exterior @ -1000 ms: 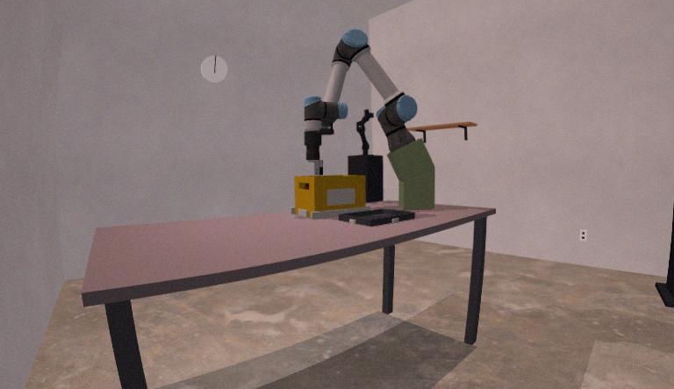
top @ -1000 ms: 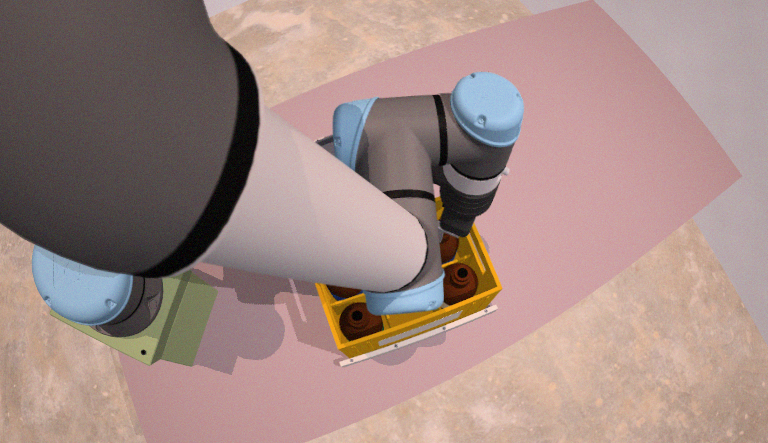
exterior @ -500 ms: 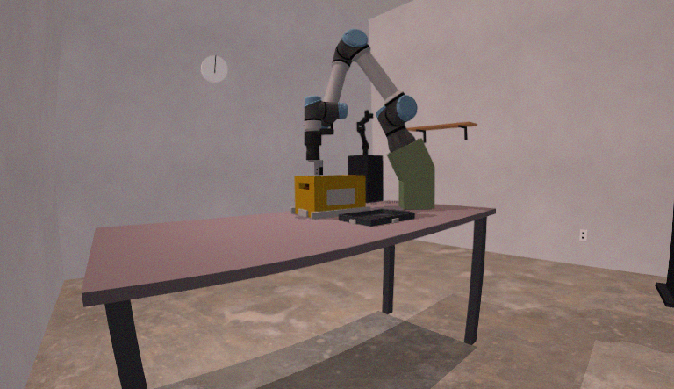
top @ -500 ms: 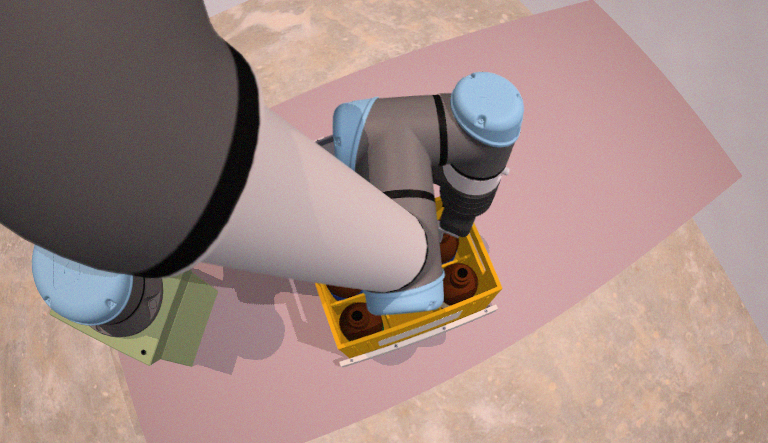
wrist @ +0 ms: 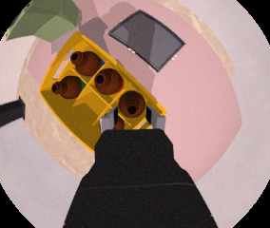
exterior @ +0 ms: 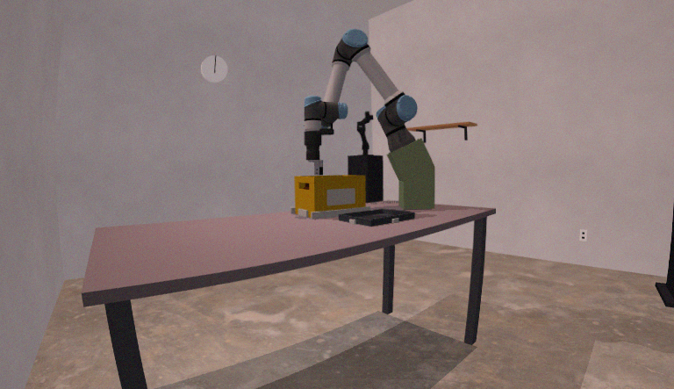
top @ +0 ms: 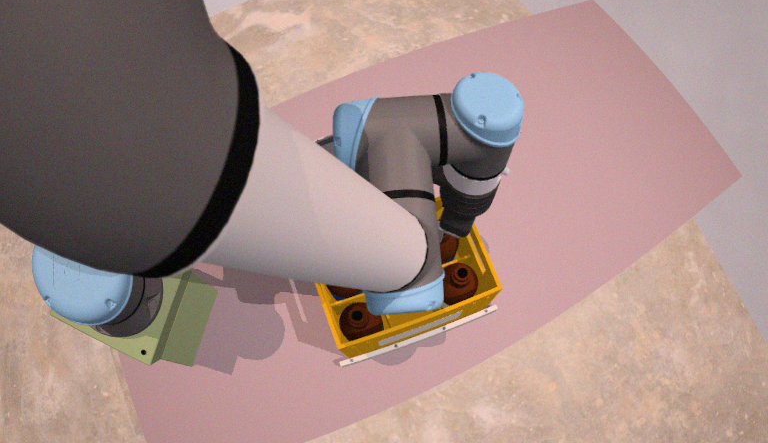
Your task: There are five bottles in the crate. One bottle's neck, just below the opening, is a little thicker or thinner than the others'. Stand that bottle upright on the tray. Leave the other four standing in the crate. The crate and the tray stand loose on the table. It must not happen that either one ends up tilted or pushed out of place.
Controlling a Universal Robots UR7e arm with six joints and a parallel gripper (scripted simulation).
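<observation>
Right now the glass bottle is 110 mm below my hand, 80 mm to the right of it and 20 mm behind it. The rest, counted from my hand: dark tray (250 mm to the left, 190 mm below, 80 mm behind); then crate (120 mm below, 90 mm behind, 30 mm to the right).
</observation>
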